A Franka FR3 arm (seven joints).
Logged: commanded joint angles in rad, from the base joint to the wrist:
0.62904, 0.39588, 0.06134, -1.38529, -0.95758, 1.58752, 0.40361
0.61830, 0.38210, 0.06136, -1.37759, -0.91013, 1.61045, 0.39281
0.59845, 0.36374, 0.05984, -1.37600, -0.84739, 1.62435, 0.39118
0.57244, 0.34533, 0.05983, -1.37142, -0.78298, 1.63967, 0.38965
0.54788, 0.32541, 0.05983, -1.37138, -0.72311, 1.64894, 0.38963
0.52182, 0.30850, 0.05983, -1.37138, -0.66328, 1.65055, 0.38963
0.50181, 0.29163, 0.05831, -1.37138, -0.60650, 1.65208, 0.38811
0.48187, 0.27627, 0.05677, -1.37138, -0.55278, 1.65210, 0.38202
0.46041, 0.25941, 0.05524, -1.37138, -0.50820, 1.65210, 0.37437
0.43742, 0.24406, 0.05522, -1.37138, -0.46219, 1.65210, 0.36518
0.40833, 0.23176, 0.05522, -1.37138, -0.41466, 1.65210, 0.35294
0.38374, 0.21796, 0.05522, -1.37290, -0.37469, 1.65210, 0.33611
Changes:
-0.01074, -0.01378, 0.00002, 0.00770, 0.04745, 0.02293, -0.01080
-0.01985, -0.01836, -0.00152, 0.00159, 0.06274, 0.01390, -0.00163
-0.02601, -0.01841, -0.00001, 0.00458, 0.06441, 0.01532, -0.00153
-0.02456, -0.01992, 0.00000, 0.00004, 0.05987, 0.00927, -0.00002
-0.02606, -0.01691, 0.00000, 0.00000, 0.05983, 0.00161, 0.00000
-0.02001, -0.01687, -0.00152, 0.00000, 0.05678, 0.00153, -0.00152
-0.01994, -0.01536, -0.00154, 0.00000, 0.05372, 0.00002, -0.00609
-0.02146, -0.01686, -0.00153, 0.00000, 0.04458, 0.00000, -0.00765
-0.02299, -0.01535, -0.00002, 0.00000, 0.04601, 0.00000, -0.00919
-0.02909, -0.01230, 0.00000, 0.00000, 0.04753, 0.00000, -0.01224
-0.02459, -0.01380, 0.00000, -0.00152, 0.03997, 0.00000, -0.01683

